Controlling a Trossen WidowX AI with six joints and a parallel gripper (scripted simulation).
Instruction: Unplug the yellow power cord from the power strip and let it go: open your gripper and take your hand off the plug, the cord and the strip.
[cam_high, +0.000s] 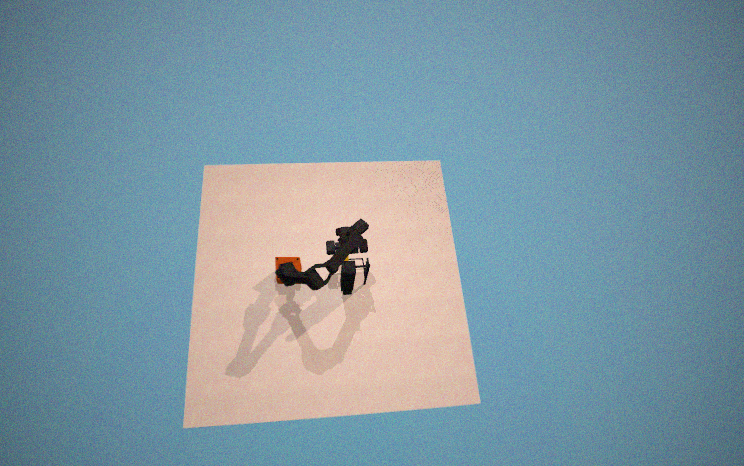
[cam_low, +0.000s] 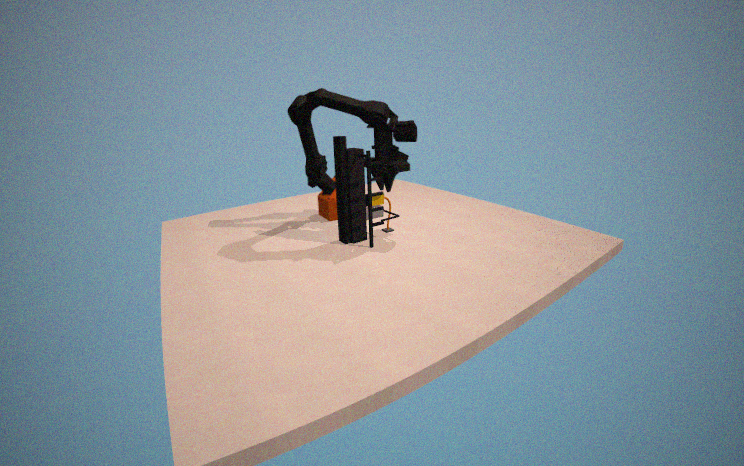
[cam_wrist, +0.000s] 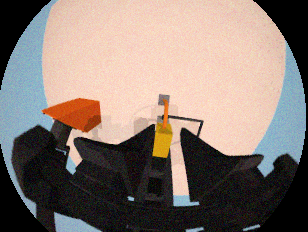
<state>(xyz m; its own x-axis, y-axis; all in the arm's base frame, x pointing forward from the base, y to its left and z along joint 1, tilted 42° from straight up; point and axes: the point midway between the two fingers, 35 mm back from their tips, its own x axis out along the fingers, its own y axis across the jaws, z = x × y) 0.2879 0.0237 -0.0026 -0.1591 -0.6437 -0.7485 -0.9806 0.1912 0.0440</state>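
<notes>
Right now the yellow plug is 1 cm behind my gripper tip, 5 cm to the right of it and 1 cm below it. The rest, counted from my gripper tip: power strip: 2 cm behind, 13 cm to the right; then grey foot: 1 cm to the left, 13 cm below; then thin black rack: 7 cm ahead, 12 cm to the right.
</notes>
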